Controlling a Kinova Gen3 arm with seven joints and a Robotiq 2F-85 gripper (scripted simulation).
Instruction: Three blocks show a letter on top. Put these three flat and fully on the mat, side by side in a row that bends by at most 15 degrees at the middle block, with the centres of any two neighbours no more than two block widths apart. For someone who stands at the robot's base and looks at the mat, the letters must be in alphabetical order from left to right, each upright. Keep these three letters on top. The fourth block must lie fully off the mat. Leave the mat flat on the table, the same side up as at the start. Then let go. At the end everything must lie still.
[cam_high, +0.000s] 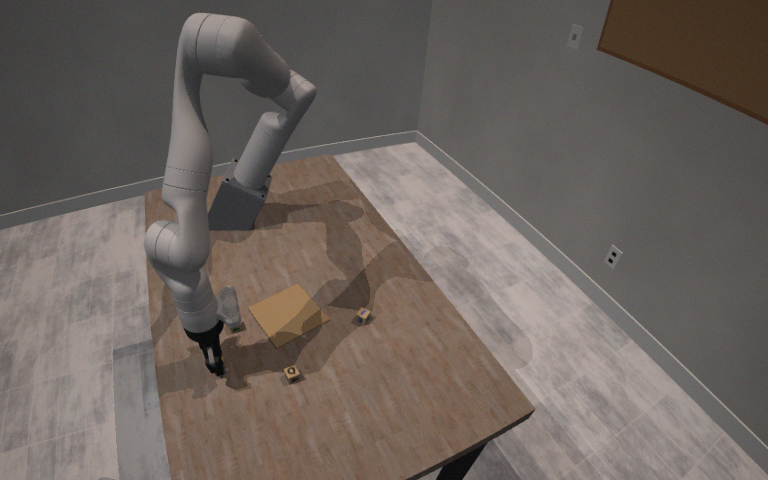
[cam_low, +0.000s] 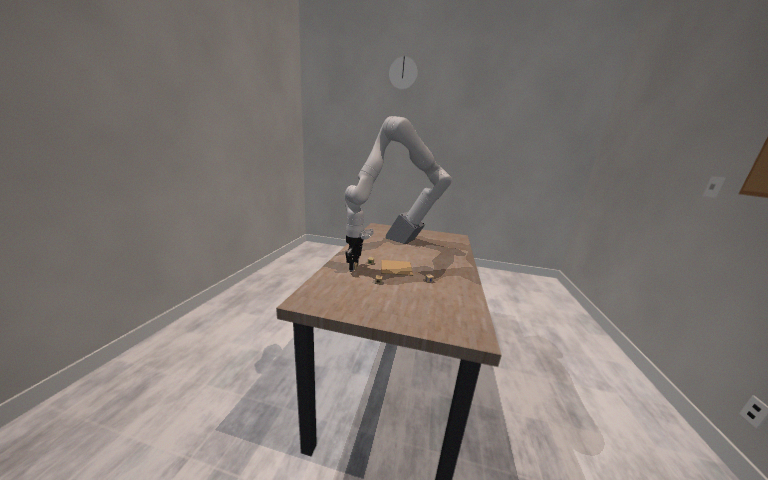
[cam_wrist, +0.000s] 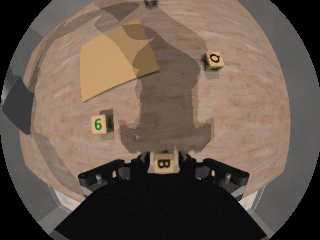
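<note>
My gripper is now 11 cm past the tan mat, 16 cm to the right of it and 2 cm above it. Also, from my hand: block (6 cm ahead, 15 cm to the left, 1 cm below).
</note>
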